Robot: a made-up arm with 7 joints.
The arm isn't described. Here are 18 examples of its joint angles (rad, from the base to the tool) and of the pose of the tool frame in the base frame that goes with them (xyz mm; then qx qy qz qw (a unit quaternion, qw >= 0)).
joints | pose
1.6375 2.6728 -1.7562 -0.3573 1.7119 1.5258 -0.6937 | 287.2 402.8 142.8 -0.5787 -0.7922 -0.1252 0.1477
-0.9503 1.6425 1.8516 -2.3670 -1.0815 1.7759 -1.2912 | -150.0 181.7 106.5 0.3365 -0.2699 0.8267 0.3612
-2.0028 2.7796 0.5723 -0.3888 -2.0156 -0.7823 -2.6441 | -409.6 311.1 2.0 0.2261 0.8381 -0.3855 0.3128
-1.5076 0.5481 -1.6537 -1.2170 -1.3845 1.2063 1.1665 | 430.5 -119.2 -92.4 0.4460 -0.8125 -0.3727 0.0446
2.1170 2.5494 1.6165 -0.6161 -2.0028 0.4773 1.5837 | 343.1 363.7 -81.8 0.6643 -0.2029 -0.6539 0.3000
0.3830 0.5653 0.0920 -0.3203 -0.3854 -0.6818 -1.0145 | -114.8 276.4 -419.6 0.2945 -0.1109 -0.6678 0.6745
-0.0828 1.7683 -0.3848 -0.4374 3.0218 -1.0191 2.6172 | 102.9 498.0 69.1 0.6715 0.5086 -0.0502 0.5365
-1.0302 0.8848 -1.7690 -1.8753 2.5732 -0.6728 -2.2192 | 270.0 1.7 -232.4 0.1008 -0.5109 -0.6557 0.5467
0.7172 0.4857 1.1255 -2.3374 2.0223 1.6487 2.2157 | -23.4 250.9 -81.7 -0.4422 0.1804 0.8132 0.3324
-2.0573 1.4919 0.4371 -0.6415 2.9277 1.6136 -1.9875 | 69.7 375.8 330.6 -0.0753 0.8045 0.3627 0.4643
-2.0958 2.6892 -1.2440 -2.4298 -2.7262 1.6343 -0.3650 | -6.8 197.9 144.6 -0.5476 -0.2115 -0.4835 0.6493
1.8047 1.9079 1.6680 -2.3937 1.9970 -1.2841 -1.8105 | 195.9 157.4 28.8 0.4755 -0.8130 -0.2564 0.2171
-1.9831 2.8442 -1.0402 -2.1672 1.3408 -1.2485 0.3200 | -81.5 227.3 178.2 -0.0881 0.8923 0.3976 0.1949
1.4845 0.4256 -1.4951 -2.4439 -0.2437 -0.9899 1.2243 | -159.6 -159.4 -88.2 -0.7247 -0.3849 0.5223 0.2320
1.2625 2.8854 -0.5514 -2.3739 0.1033 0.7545 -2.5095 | 119.2 215.7 -73.6 0.3390 -0.2131 0.5978 0.6944
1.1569 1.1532 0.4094 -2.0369 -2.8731 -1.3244 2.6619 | 9.3 292.6 -143.3 0.3728 0.2530 -0.3314 0.8290
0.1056 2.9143 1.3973 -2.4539 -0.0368 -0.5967 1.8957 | 56.4 -148.7 179.8 -0.0636 -0.1447 -0.9536 0.2562
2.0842 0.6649 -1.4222 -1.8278 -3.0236 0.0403 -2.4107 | -305.4 -186.7 70.2 -0.3920 0.3476 0.5017 0.6883
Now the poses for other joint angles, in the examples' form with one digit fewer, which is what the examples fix.
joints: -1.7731 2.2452 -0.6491 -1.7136 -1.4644 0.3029 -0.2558
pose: 10 234 305 -0.958 -0.217 0.041 0.181
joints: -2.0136 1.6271 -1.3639 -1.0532 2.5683 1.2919 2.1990
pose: 269 268 284 -0.547 0.141 0.704 0.430
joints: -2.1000 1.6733 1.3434 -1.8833 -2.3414 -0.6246 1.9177
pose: -176 300 68 -0.490 0.626 -0.485 0.365
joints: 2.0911 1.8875 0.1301 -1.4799 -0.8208 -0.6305 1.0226
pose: -103 398 -92 -0.248 0.300 -0.478 0.788
